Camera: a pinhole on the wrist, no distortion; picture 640 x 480 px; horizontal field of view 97.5 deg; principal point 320.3 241.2 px. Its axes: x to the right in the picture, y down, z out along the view. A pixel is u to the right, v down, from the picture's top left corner.
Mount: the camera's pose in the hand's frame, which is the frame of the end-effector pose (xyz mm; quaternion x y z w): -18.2 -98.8 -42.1 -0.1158 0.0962 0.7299 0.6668
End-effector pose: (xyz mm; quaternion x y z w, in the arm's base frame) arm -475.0 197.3 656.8 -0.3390 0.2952 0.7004 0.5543
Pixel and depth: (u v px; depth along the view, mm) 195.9 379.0 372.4
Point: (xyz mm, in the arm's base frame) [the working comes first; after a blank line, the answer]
In the camera's frame: -165.1 182.9 372.4

-337.7 399.6 1026.8
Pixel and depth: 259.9 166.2 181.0
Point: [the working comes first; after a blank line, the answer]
In the camera's frame: -39.0 -48.4 181.0

-423.9 341.5 718.3
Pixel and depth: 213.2 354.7 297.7
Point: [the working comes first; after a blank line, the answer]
In the camera's frame: -113.6 120.4 297.7

-366.4 360.2 928.1
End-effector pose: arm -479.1 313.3 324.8 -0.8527 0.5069 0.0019 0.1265
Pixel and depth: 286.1 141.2 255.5
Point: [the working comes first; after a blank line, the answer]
In the camera's frame: -31.1 -91.0 255.5

-382.5 324.0 120.3
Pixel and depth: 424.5 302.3 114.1
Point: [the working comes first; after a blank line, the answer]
In the camera's frame: 42.4 24.8 114.1

-473.7 381.5 285.2
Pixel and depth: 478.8 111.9 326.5
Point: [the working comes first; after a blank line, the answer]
In the camera's frame: 184.4 -150.4 326.5

-563.5 186.9 61.4
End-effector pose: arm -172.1 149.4 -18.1 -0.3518 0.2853 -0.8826 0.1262
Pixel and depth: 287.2 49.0 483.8
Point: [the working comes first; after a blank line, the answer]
In the camera's frame: -57.1 -331.3 483.8

-79.7 -175.6 393.2
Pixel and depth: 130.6 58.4 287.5
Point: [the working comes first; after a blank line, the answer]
In the camera's frame: -194.3 -187.3 287.5

-97.8 101.0 357.0
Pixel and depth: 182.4 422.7 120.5
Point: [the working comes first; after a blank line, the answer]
In the camera's frame: -59.2 77.9 120.5

-43.9 254.9 57.2
